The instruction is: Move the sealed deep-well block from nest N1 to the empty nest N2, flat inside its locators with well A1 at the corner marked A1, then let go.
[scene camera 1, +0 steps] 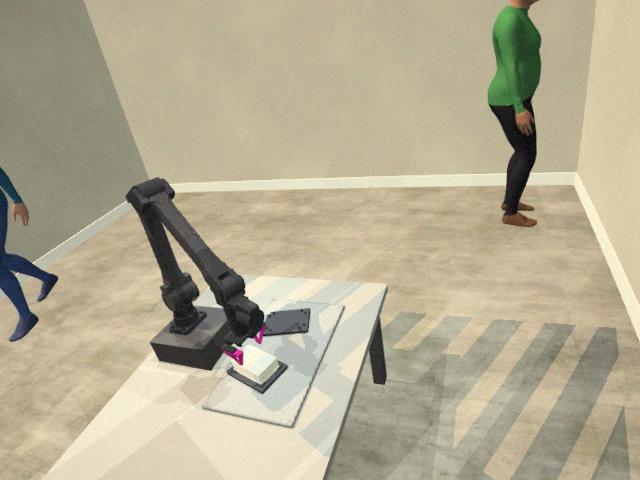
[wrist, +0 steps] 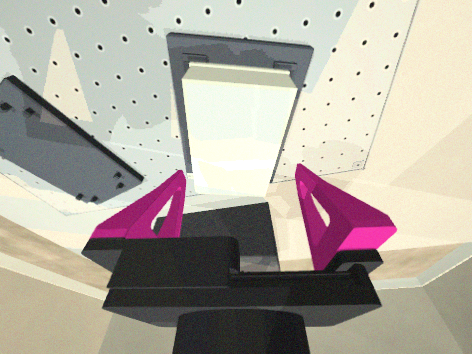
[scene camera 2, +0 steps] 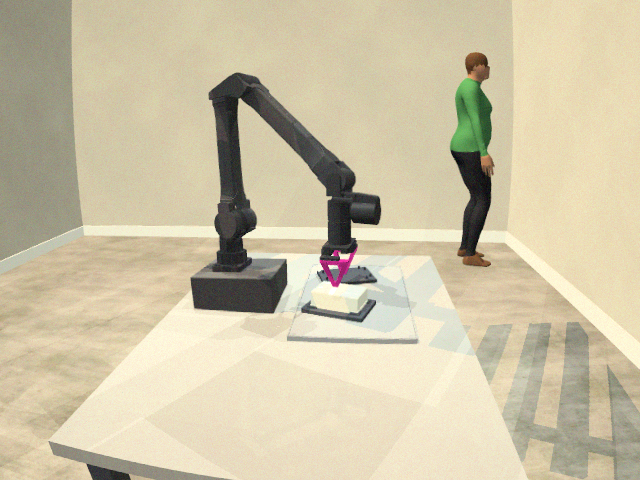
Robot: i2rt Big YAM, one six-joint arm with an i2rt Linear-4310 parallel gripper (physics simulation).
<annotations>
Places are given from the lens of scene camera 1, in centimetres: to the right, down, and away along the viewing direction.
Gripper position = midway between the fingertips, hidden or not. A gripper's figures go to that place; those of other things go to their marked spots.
my gripper (scene camera 1: 250, 354): -22, 35, 126
white block (scene camera 1: 258, 365): -19, 39, 125
</annotations>
